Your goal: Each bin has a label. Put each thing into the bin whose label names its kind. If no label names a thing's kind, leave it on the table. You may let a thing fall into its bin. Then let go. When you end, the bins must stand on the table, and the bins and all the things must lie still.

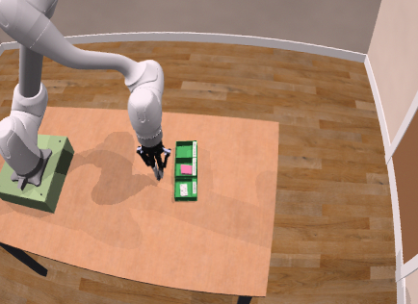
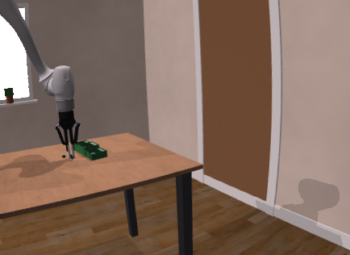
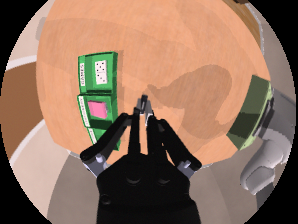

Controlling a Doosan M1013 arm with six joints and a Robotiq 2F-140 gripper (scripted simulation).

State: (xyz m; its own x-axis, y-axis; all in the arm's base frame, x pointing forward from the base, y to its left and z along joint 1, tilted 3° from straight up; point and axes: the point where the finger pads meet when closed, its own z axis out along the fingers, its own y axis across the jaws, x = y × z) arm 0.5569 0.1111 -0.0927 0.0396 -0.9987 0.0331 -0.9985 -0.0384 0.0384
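Right now the small dark piece is 30 mm to the left of my hand, 30 mm below it and 30 mm behind it. Also, from my hand: black bar: 30 mm below; then pink block: 110 mm ahead, 30 mm to the left, 10 mm below; then small white piece: 90 mm ahead, 30 mm to the left, 20 mm below.
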